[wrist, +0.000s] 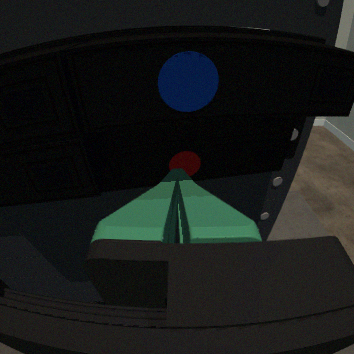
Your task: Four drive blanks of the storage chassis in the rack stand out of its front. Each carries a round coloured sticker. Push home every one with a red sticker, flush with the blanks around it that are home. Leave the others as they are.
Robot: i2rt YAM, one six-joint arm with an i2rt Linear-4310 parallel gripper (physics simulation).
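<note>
My gripper is shut and holds nothing. Its green fingertips are at the lower edge of a round red sticker and hide a little of it; whether they touch the blank is too dark to tell. The red sticker is on a dark drive blank in the lower row of the chassis. Above it, a large round blue sticker is on an upper-row blank, which looks nearer to the camera. How far the red-stickered blank stands out cannot be told in this dark view.
More dark blanks are at the left, one upper and one lower. The rack's right post carries several round screws. Beyond it are brown floor and a pale wall. A dark panel lies below the chassis.
</note>
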